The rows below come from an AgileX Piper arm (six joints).
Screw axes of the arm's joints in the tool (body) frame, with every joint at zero. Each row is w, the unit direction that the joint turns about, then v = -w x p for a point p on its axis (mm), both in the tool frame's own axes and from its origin. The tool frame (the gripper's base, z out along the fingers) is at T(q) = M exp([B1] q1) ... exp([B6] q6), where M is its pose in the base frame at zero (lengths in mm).
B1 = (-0.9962, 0, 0.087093, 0.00, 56.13, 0.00)
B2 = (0, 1, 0, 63.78, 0.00, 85.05)
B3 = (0, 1, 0, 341.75, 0.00, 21.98)
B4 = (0, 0, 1, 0.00, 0.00, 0.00)
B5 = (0, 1, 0, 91.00, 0.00, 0.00)
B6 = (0, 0, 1, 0.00, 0.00, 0.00)
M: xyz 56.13 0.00 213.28 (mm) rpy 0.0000 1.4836 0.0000 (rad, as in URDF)
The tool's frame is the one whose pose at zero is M.
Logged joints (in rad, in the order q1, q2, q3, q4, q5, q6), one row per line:
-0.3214, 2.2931, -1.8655, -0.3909, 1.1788, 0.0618
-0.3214, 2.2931, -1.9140, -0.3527, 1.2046, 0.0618
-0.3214, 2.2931, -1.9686, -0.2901, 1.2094, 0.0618
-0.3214, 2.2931, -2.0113, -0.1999, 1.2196, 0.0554
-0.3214, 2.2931, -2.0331, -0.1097, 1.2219, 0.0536
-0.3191, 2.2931, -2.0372, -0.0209, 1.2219, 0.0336
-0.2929, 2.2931, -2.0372, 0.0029, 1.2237, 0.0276
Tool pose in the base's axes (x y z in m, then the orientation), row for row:
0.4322, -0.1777, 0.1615, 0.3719, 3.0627, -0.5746
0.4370, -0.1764, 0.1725, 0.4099, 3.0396, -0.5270
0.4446, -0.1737, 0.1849, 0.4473, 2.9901, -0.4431
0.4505, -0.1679, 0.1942, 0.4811, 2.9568, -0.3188
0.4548, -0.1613, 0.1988, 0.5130, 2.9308, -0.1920
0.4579, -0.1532, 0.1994, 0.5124, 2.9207, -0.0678
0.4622, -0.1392, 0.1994, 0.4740, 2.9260, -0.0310
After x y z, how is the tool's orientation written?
As a rotation vector, in radians.
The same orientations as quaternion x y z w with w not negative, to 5 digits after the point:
0.11851, 0.97593, -0.18310, 0.00167
0.13170, 0.97661, -0.16932, 0.01477
0.14625, 0.97764, -0.14488, 0.04295
0.15936, 0.97944, -0.10560, 0.06445
0.17151, 0.97983, -0.06419, 0.07994
0.17209, 0.98091, -0.02277, 0.08764
0.15927, 0.98320, -0.01042, 0.08853

